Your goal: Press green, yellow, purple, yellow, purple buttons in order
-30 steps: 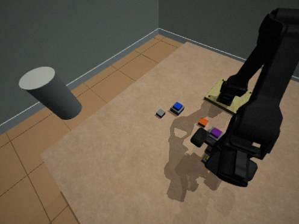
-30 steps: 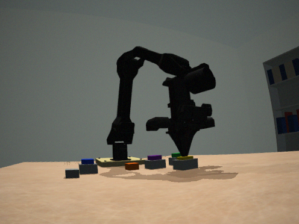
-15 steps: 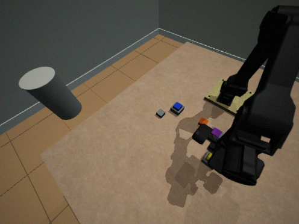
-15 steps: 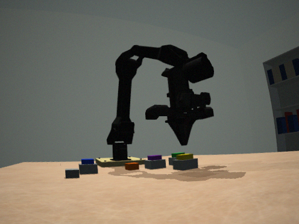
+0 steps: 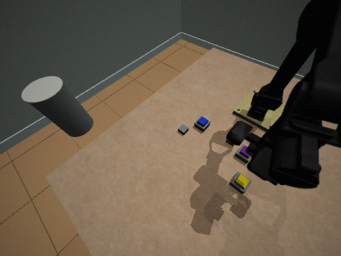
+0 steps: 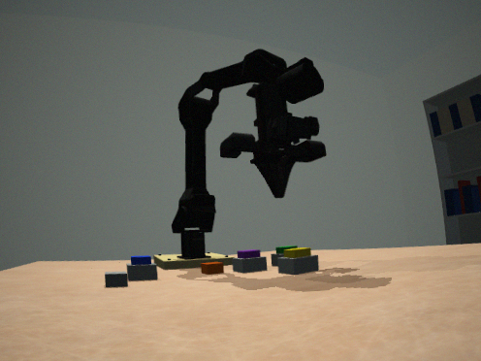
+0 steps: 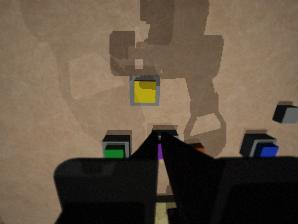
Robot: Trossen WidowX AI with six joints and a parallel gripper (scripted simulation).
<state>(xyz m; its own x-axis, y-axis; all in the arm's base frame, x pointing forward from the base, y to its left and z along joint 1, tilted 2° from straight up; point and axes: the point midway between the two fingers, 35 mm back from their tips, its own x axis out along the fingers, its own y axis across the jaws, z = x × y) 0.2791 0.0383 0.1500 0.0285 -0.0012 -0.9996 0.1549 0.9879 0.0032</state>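
The purple button is 90 mm below my gripper tip, 80 mm behind it and 20 mm to the right of it. The rest, counted from my gripper tip: green button: 90 mm below, 80 mm to the left, 80 mm behind; then yellow button: 90 mm below, 30 mm ahead, 10 mm to the left; then orange block: 120 mm below, 110 mm behind, 80 mm to the right.
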